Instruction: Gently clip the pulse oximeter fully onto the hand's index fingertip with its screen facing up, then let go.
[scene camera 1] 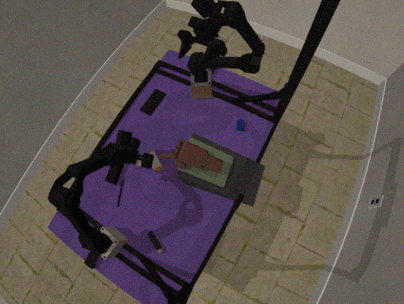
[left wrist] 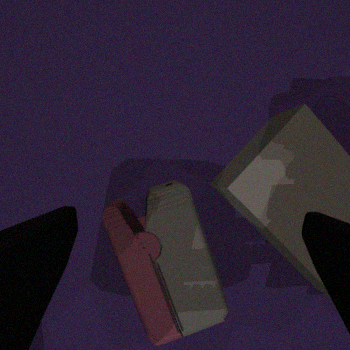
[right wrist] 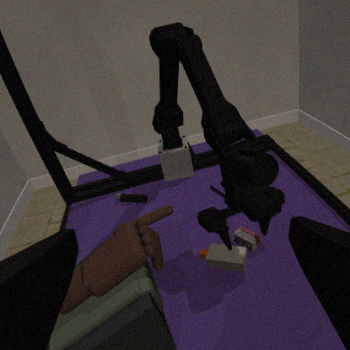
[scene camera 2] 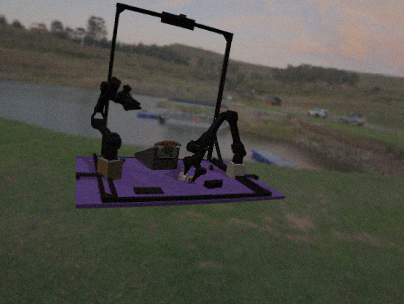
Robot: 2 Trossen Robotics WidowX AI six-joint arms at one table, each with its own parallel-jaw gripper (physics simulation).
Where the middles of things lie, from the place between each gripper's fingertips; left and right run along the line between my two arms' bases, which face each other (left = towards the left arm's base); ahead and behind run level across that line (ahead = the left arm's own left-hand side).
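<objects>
There's a dark grey plate [scene camera 1: 245, 175] that's 21 cm to the left of my right hand, 23 cm behind it and 37 cm below it.
Counted from my left hand, the dark grey plate is 10 cm to the right, 37 cm behind and 2 cm above.
</objects>
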